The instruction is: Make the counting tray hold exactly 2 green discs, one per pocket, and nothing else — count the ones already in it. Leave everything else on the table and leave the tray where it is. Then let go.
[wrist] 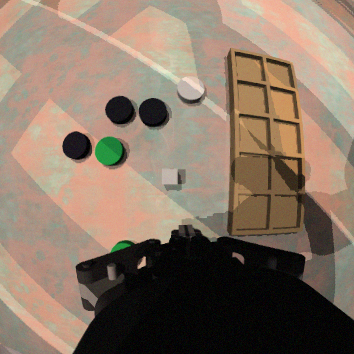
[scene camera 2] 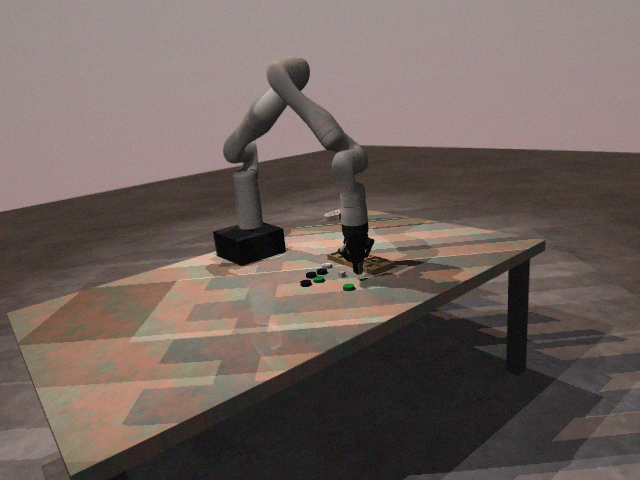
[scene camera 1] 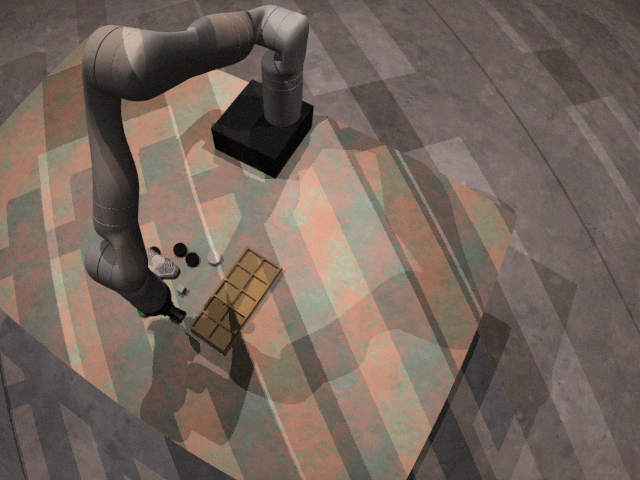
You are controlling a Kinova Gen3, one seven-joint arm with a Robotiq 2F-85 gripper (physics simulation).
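Observation:
The tan counting tray point(wrist: 232, 140) point(scene camera 1: 208, 341) point(scene camera 2: 379, 264) lies flat on the table, and all its pockets show empty in the wrist view. One green disc point(wrist: 109, 151) point(scene camera 2: 318, 279) lies on the table left of the tray, beside a black disc point(wrist: 76, 145). A second green disc point(wrist: 122, 246) point(scene camera 2: 349, 287) lies nearer, half hidden behind my gripper's body. My gripper point(wrist: 184, 233) point(scene camera 1: 177, 314) point(scene camera 2: 357, 269) is shut and empty. It points down, low over the table, just off the tray's near left corner.
Two more black discs point(wrist: 119, 109) point(wrist: 153, 112) point(scene camera 1: 179, 250) point(scene camera 1: 191, 259) and a white disc point(wrist: 190, 88) point(scene camera 1: 213, 258) lie left of the tray's far end. A small grey cube point(wrist: 170, 176) point(scene camera 1: 182, 290) sits between the discs and the tray. The arm's black base point(scene camera 1: 261, 134) stands farther back.

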